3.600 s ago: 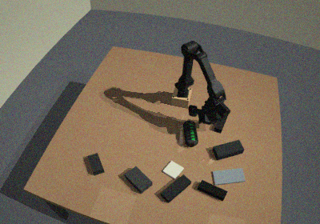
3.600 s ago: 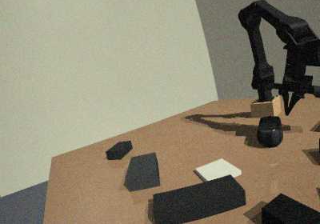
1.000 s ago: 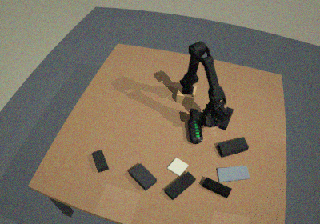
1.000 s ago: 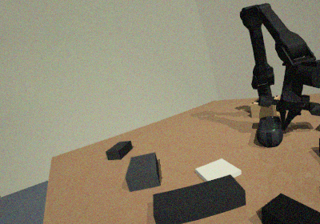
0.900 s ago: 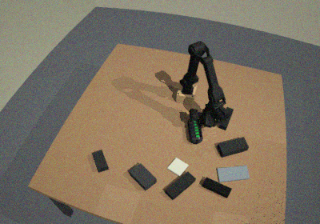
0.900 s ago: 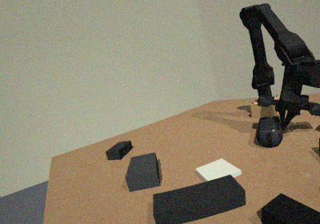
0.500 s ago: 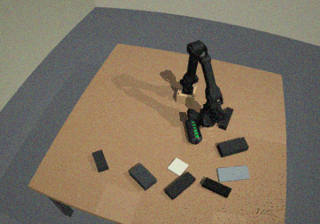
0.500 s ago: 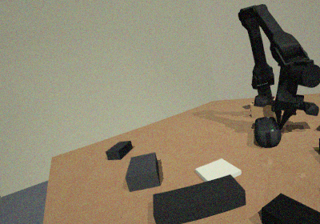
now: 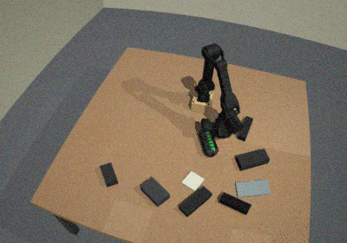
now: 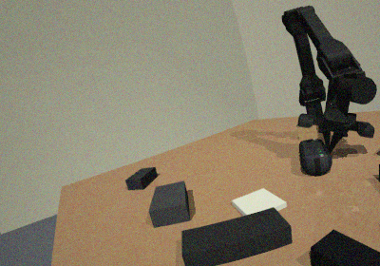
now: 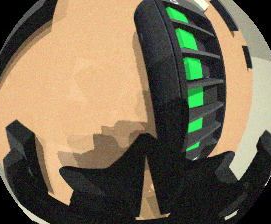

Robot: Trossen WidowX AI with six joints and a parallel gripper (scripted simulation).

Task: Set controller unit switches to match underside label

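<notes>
My gripper tip is now 28 cm short of the white tile and 5 cm to the left of it. The rest, counted from my gripper tip: slim dark block (16 cm to the left, 9 cm behind, 1 cm above); then grey plate (27 cm ahead, 23 cm to the left).
</notes>
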